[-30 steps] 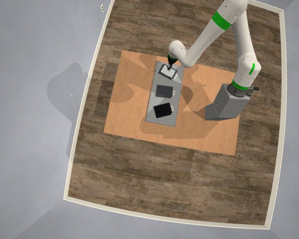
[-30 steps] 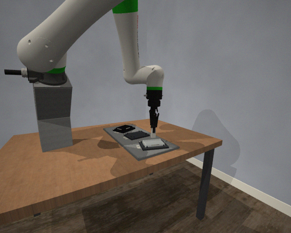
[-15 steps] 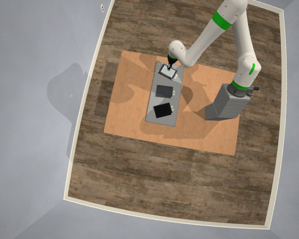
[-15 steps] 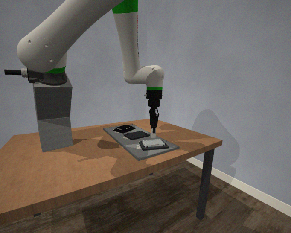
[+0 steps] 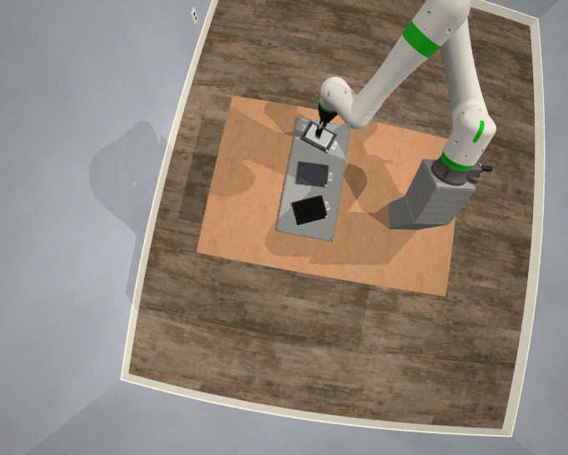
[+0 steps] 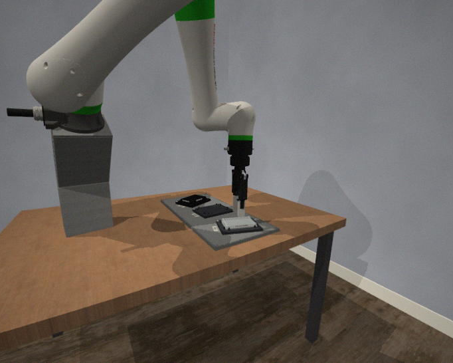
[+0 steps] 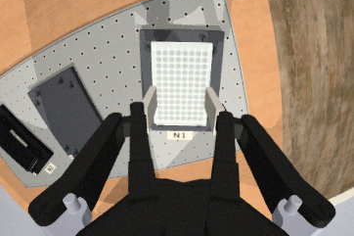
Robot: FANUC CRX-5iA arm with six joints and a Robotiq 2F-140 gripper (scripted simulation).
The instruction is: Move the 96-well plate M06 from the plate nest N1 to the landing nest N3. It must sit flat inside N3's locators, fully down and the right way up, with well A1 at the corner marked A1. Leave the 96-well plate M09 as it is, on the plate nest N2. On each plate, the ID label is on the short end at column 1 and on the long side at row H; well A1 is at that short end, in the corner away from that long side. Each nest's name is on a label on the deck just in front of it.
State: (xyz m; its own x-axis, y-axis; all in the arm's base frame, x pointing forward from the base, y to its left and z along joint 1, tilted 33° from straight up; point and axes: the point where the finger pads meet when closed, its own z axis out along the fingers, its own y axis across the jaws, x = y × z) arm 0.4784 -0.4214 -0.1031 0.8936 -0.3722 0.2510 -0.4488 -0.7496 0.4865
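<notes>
The white 96-well plate M06 lies 7 cm below my hand. Also, from my hand: dark plate nest N1 (8 cm below); then dark landing nest N3 (3 cm ahead, 21 cm to the left, 8 cm below); then N1 label (9 cm behind, 4 cm to the left, 9 cm below).
</notes>
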